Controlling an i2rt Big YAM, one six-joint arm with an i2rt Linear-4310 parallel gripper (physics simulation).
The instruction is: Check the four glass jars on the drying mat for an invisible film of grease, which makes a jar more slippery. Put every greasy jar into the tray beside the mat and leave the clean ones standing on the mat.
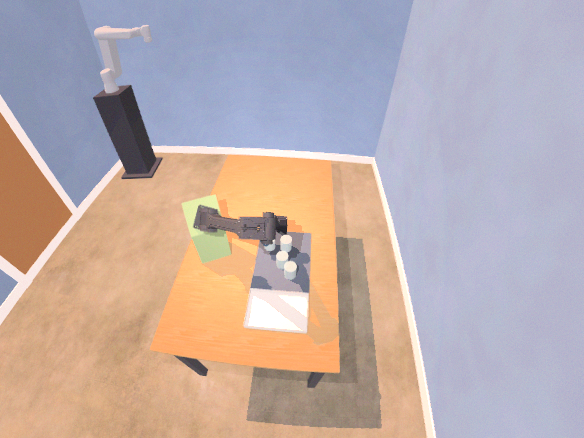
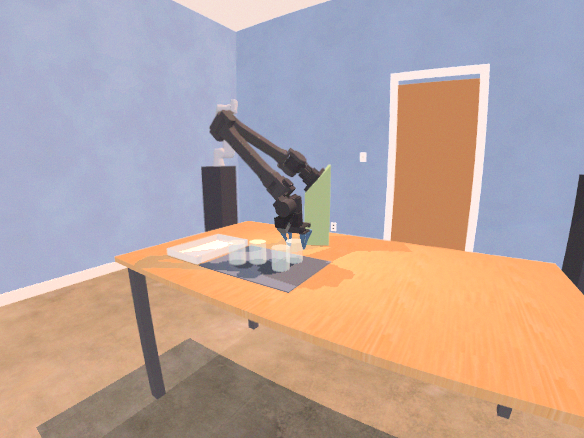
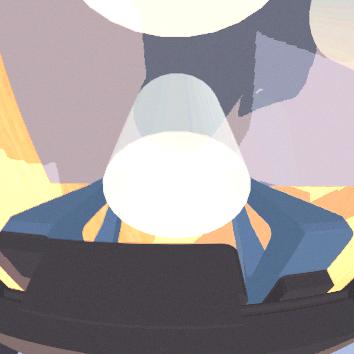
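Observation:
My gripper points down at the jar row's end nearest the arm's base. Its blue fingers are shut on a glass jar, one at each side of the rim; the fingertips are partly hidden. This jar stands upright on the grey drying mat. A second jar stands close beside it. A third jar and a fourth jar stand nearer the tray. The white tray holds no jar.
A green panel stands at the table edge by the arm's base. The tray adjoins the mat's far end on the wooden table. A white robot arm stands on a dark pedestal away from the table.

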